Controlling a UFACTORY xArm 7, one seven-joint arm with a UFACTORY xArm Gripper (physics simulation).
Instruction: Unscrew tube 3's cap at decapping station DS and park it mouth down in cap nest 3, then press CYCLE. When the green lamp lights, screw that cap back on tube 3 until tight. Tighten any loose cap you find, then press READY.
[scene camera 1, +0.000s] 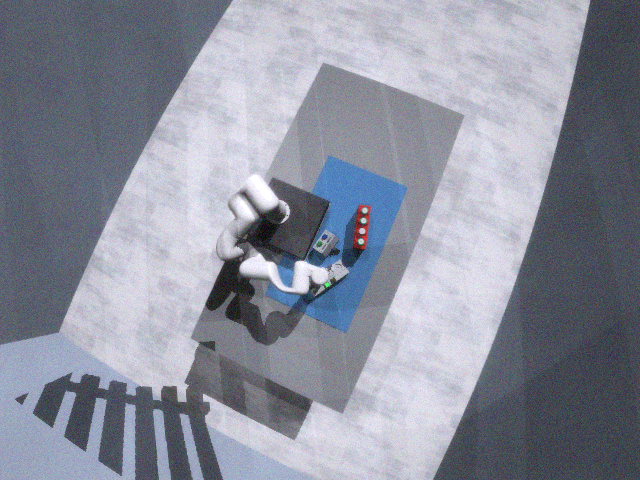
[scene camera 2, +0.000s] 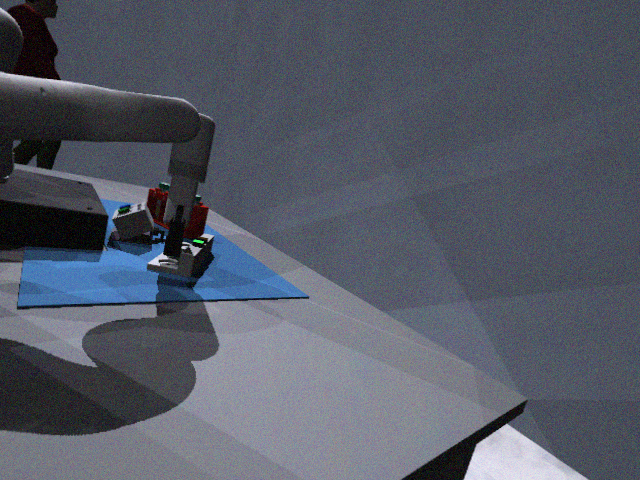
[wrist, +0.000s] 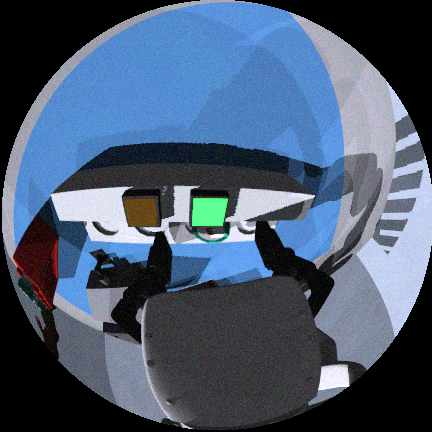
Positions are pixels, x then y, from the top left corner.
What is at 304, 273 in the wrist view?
My gripper.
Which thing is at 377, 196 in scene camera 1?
A blue mat.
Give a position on a grey control box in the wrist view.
At 105, 286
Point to my gripper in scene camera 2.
172, 251
